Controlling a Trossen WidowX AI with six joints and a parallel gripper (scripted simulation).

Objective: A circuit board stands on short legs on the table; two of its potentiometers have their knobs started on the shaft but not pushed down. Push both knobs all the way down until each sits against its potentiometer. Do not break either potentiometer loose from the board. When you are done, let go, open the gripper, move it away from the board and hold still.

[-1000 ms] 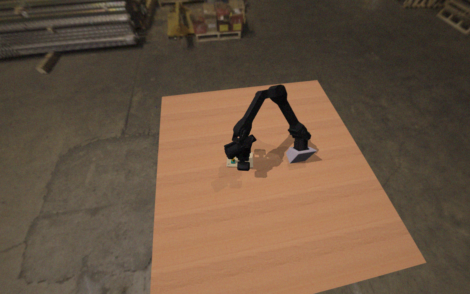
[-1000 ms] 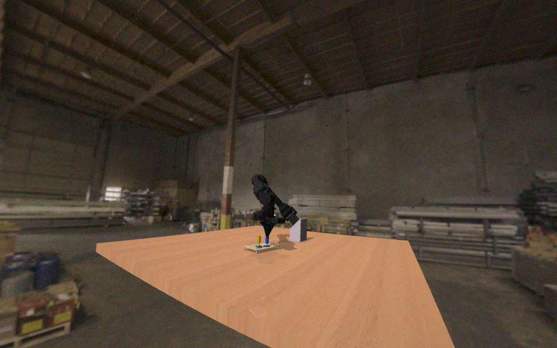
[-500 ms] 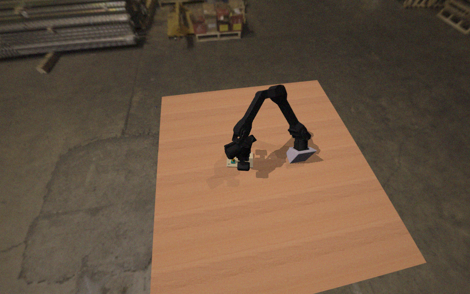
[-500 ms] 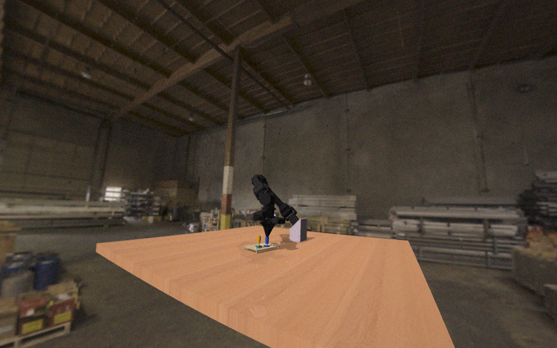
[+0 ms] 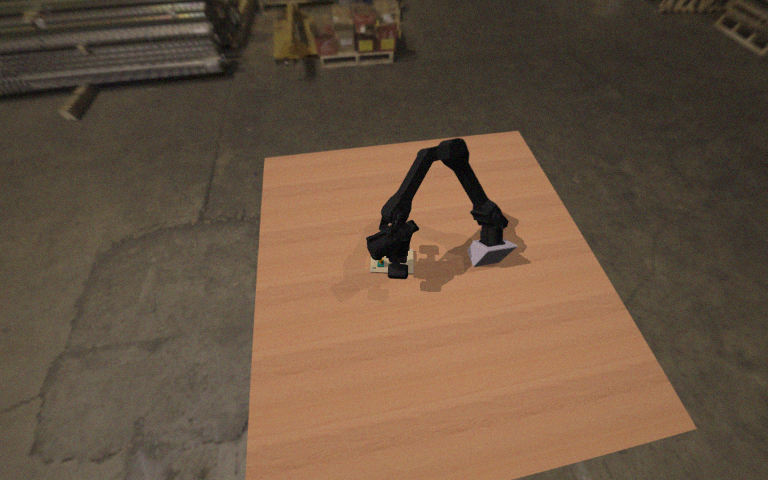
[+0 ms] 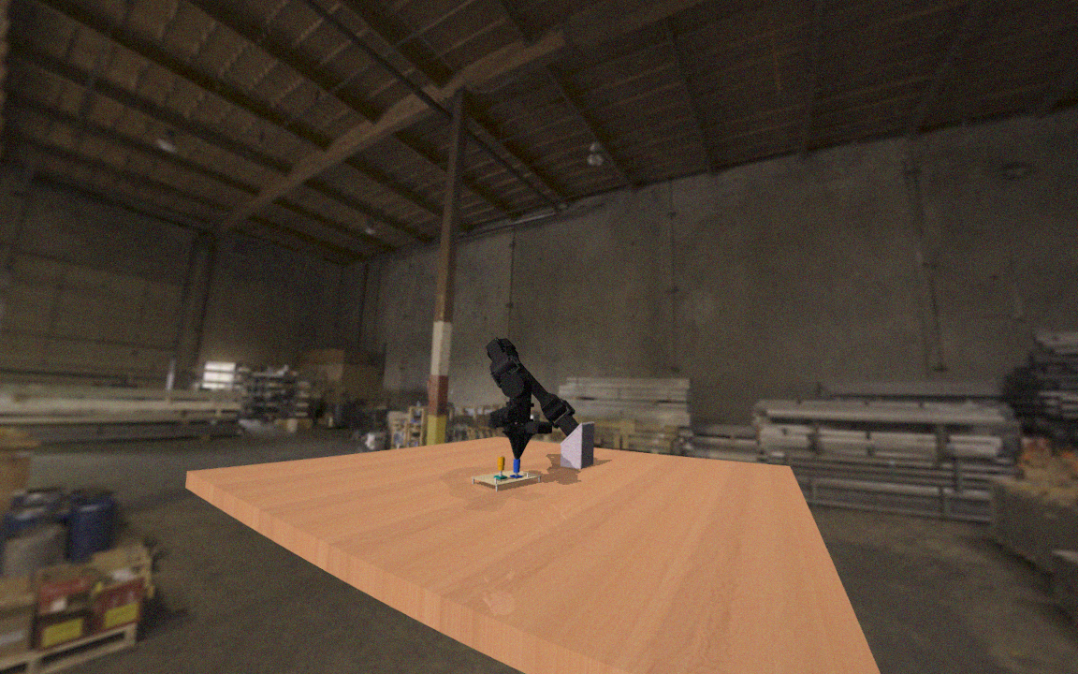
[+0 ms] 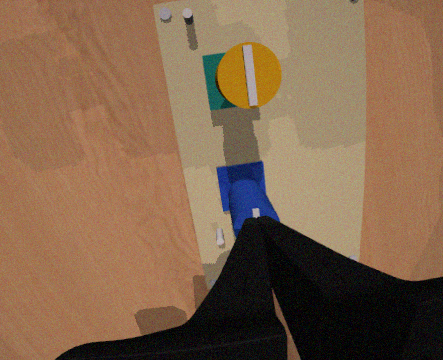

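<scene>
Now: gripper tip 5 cm short of the orange knob and 1 cm to the left of it. The rest, counted from my gripper tip: blue knob 1 cm below.
</scene>
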